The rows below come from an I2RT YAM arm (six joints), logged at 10 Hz.
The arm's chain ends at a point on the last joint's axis. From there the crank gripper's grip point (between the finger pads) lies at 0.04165 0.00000 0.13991 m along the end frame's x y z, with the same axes.
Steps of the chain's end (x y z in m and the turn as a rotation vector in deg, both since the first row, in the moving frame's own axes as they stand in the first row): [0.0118 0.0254 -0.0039 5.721 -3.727 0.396]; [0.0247 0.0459 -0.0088 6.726 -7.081 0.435]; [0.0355 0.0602 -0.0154 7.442 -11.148 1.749]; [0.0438 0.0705 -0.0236 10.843 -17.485 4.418]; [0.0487 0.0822 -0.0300 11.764 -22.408 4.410]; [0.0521 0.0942 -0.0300 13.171 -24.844 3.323]
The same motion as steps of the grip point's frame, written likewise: [0.0027 0.0116 -0.0022 5.721 -3.727 0.396]; [0.0072 0.0295 -0.0057 6.726 -7.081 0.435]; [0.0080 0.0425 -0.0111 7.442 -11.148 1.749]; [0.0010 0.0449 -0.0198 10.843 -17.485 4.418]; [-0.0064 0.0538 -0.0273 11.764 -22.408 4.410]; [-0.0091 0.0619 -0.0289 13.171 -24.844 3.323]
